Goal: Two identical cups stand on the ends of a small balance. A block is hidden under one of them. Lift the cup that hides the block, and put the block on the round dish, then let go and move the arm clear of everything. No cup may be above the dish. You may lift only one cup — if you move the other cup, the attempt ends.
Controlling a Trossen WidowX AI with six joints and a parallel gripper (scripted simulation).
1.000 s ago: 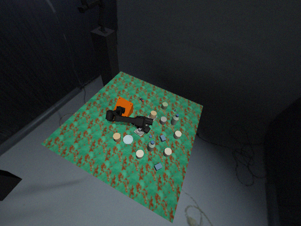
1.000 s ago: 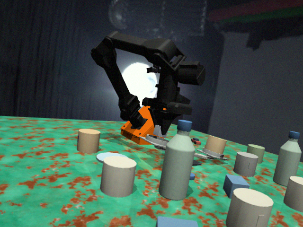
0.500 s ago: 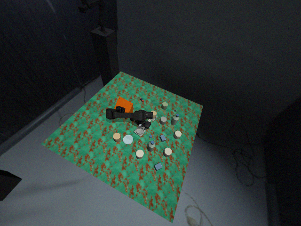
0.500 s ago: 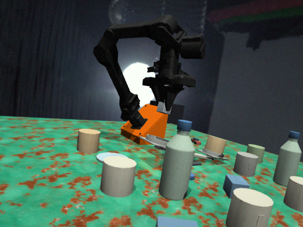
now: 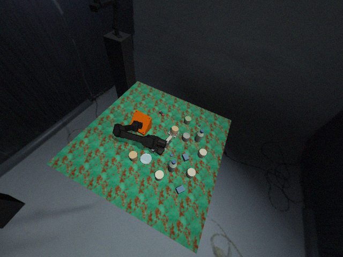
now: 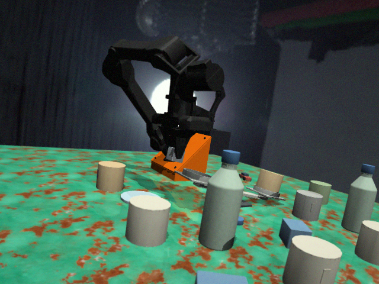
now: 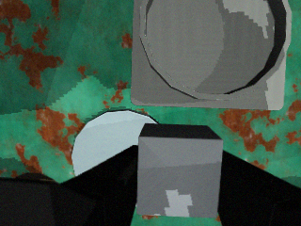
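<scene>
Right now the round pale dish is 110 mm below my gripper tip, 50 mm to the right of it and 50 mm behind it. Also, from my gripper tip: small blue disc (150 mm ahead, 110 mm below, 80 mm to the left); then tiny red toy car (500 mm to the left, 130 mm behind, 100 mm below); then small grey block (10 mm above).
</scene>
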